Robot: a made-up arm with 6 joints.
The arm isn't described. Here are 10 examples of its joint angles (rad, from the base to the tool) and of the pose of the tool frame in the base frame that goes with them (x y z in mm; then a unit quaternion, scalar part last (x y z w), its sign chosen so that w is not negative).
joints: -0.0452 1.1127 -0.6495 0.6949 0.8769 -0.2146
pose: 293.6 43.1 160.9 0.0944 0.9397 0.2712 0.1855
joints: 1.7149 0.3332 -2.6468 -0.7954 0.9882 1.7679
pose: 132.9 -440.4 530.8 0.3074 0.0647 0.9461 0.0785
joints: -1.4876 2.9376 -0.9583 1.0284 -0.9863 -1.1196
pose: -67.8 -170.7 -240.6 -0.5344 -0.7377 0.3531 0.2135
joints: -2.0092 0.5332 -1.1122 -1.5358 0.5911 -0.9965
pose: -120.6 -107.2 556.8 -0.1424 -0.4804 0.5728 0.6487
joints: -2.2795 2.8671 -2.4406 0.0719 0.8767 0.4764
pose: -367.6 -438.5 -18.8 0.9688 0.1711 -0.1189 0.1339
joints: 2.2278 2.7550 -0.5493 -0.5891 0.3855 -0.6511
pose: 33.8 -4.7 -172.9 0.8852 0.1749 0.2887 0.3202
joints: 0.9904 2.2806 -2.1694 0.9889 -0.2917 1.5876
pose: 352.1 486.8 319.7 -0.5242 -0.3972 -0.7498 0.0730
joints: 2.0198 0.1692 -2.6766 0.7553 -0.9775 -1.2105
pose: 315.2 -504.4 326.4 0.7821 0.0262 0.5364 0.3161
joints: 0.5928 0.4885 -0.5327 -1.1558 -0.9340 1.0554
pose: 127.3 187.3 383.6 -0.4450 0.3199 0.4562 0.7011
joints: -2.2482 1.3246 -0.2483 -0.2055 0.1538 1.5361
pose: -146.0 -175.8 -8.3 0.9525 -0.2162 -0.1082 0.1851
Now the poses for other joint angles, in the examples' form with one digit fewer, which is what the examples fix.
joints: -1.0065 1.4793 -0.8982 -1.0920 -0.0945 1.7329
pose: 230 -346 175 0.606 0.591 -0.061 0.529
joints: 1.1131 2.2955 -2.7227 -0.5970 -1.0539 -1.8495
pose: 146 423 567 -0.024 -0.255 -0.479 0.840
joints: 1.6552 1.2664 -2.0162 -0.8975 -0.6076 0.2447
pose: -67 190 713 -0.242 -0.132 0.534 0.800
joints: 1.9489 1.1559 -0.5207 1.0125 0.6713 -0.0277
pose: -164 250 122 0.542 -0.742 -0.334 0.210
